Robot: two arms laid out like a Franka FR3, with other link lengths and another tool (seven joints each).
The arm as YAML. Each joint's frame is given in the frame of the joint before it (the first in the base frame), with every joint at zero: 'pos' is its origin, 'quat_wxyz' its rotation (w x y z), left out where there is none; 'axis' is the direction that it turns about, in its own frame. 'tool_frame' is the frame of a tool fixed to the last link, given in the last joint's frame.
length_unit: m
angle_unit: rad
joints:
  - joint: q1
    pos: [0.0, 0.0, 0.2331]
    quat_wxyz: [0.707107, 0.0, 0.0, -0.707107]
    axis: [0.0, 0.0, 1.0]
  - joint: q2
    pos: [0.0, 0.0, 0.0]
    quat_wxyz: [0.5, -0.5, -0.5, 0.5]
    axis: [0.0, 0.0, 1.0]
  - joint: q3
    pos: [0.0, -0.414, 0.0]
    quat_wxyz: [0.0, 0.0, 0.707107, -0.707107]
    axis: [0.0, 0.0, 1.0]
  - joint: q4
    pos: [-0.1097, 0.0, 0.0]
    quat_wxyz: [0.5, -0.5, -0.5, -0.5]
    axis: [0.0, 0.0, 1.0]
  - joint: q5
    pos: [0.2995, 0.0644, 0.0]
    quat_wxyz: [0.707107, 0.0, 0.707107, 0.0]
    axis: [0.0, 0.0, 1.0]
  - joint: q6
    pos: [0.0, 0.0, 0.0]
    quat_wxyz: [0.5, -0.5, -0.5, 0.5]
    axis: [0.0, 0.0, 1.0]
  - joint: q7
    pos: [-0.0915, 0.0, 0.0]
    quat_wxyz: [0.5, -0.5, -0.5, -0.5]
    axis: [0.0, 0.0, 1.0]
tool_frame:
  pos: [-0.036, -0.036, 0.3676]
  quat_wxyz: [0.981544, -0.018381, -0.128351, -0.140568]
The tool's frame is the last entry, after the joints.
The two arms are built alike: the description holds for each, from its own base.
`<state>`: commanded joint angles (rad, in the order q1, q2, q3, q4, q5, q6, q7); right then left.
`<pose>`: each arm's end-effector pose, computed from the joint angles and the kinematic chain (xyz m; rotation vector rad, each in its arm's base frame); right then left.
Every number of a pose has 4 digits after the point. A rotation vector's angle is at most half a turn.
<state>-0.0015 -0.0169 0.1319 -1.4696 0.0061 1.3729 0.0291 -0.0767 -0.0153 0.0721 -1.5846 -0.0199 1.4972 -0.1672</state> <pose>0.4823 0.1012 0.3715 -2.4951 1.6963 0.4223 0.4971 0.0318 0.3374 -2.5566 1.6283 0.4117</pose>
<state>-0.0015 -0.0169 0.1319 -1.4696 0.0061 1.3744 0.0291 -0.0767 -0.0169 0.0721 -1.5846 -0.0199 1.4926 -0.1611</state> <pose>0.4828 0.1012 0.3717 -2.4947 1.6957 0.4205 0.4955 0.0317 0.3377 -2.5519 1.6370 0.4147</pose>
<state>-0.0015 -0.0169 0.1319 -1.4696 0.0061 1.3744 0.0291 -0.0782 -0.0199 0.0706 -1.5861 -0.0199 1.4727 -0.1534</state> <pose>0.4828 0.1012 0.3717 -2.4947 1.6957 0.4205 0.4876 0.0300 0.3368 -2.5459 1.6569 0.4378</pose>
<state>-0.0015 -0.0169 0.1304 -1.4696 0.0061 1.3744 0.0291 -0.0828 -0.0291 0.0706 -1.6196 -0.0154 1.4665 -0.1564</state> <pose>0.4830 0.1005 0.3717 -2.4932 1.6974 0.4204 0.4738 0.0297 0.3281 -2.5469 1.6662 0.4821</pose>
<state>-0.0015 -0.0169 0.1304 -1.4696 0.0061 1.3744 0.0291 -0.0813 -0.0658 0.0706 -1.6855 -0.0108 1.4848 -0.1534</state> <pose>0.4830 0.1005 0.3717 -2.4932 1.6974 0.4204 0.4559 0.0325 0.3218 -2.5462 1.6704 0.4980</pose>
